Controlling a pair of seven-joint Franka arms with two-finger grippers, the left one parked.
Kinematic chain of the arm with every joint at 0, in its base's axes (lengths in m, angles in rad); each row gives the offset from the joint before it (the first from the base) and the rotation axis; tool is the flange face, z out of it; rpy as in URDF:
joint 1: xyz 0 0 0.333 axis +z
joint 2: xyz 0 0 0 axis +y
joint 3: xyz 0 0 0.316 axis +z
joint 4: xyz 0.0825 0 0 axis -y
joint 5: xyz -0.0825 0 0.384 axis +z
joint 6: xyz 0 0 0 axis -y
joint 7: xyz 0.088 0 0 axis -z
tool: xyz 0 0 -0.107 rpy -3.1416 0 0
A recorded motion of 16 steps. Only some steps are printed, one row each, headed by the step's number.
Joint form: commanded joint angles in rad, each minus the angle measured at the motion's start. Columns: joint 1, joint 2, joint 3, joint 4, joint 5, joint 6, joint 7.
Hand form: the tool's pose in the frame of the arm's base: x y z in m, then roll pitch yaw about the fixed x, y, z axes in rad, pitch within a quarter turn. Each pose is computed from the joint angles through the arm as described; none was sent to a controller.
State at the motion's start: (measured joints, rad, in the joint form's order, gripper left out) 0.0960 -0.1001 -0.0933 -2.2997 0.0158 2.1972 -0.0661
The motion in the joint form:
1: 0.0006 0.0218 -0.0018 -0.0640 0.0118 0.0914 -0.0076
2: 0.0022 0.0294 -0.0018 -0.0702 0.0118 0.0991 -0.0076
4: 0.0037 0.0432 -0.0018 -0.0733 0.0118 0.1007 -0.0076
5: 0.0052 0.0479 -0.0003 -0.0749 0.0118 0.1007 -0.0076
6: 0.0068 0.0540 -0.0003 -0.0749 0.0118 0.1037 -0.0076
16: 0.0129 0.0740 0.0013 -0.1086 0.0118 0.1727 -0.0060
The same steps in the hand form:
1: 0.4900 0.0013 0.3583 -3.1136 -0.0046 0.0573
2: 0.4891 0.0021 0.3526 -3.1141 0.0015 0.0587
4: 0.4886 0.0029 0.3447 -3.1146 0.0168 0.0602
5: 0.4881 0.0043 0.3417 -3.1148 0.0231 0.0632
6: 0.4885 0.0051 0.3390 -3.1152 0.0262 0.0647
16: 0.4850 0.0086 0.3212 -3.1193 0.0111 0.0693

